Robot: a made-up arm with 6 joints.
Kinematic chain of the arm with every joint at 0, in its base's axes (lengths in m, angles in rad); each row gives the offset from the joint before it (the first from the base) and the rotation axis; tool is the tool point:
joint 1: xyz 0 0 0.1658 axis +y
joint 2: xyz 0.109 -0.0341 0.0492 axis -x
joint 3: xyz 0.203 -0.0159 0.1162 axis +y
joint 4: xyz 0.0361 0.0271 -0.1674 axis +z
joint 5: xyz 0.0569 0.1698 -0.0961 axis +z
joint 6: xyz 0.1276 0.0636 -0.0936 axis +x
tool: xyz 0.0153 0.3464 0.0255
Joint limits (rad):
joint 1: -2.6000..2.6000
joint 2: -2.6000..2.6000
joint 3: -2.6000..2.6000
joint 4: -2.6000..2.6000
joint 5: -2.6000..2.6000
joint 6: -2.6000..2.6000
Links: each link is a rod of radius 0.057 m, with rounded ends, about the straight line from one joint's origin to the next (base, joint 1, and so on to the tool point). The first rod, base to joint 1, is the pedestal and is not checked.
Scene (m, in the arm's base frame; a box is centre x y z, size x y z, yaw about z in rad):
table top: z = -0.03
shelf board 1: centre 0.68 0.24 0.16 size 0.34 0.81 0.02 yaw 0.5
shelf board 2: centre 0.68 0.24 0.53 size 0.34 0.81 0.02 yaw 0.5
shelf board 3: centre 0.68 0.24 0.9 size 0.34 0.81 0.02 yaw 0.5
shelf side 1: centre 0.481 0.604 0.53 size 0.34 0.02 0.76 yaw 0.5
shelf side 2: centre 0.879 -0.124 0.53 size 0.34 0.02 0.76 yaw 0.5
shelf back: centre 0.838 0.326 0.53 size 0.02 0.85 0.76 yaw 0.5
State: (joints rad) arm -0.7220 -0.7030 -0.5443 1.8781 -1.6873 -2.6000
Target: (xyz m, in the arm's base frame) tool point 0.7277 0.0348 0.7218
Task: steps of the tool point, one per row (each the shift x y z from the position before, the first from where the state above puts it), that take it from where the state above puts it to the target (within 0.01 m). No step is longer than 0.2 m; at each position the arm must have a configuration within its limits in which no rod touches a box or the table.
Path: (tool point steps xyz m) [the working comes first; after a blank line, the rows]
Joints at the target: -0.7700 -0.7434 -1.0936 1.9409 -1.6178 -2.1646
Straight joint move there: touches shelf board 2.

1: -0.0667 -0.0180 0.0144
2: -0.0678 -0.0397 -0.0008
3: -0.0706 -0.0543 -0.0136
4: 0.0266 -0.0030 0.1280
5: -0.0015 -0.0137 0.1289
6: -0.0291 -0.0240 0.1229
7: 0.1305 0.0889 0.0164
8: 0.1165 0.0460 -0.0164

